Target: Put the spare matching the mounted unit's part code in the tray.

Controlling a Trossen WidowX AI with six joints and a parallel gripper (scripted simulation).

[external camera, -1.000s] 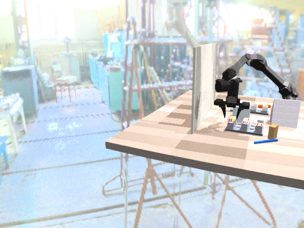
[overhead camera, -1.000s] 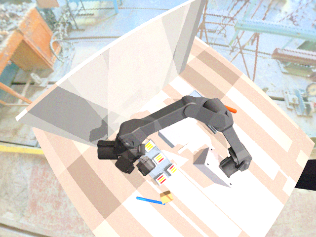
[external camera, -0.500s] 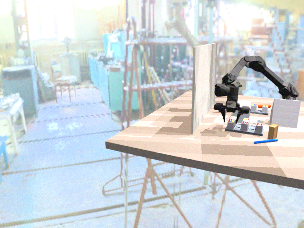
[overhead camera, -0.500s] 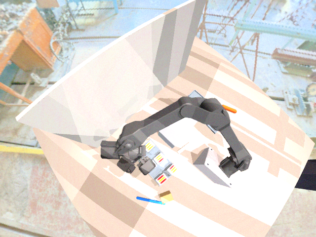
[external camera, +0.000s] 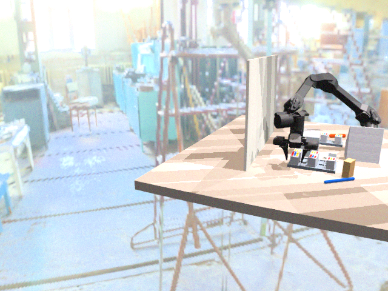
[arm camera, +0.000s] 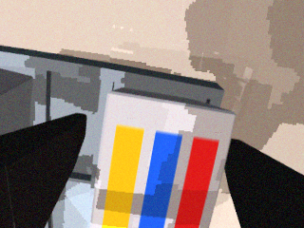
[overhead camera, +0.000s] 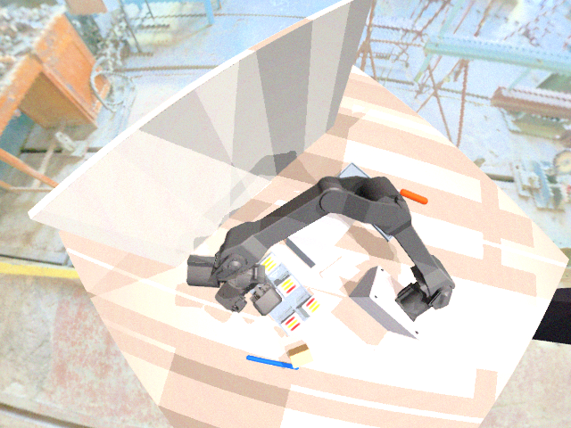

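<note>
My gripper tip is 70 mm short of the flat tray, 420 mm to the left of it and 20 mm above it. From my gripper tip the other things lie so: mounted unit (10 mm behind, 210 mm to the right, 30 mm above); then block (230 mm behind, 10 mm to the left, 10 mm above); then blue pen (210 mm behind, 80 mm to the left, 10 mm below).
</note>
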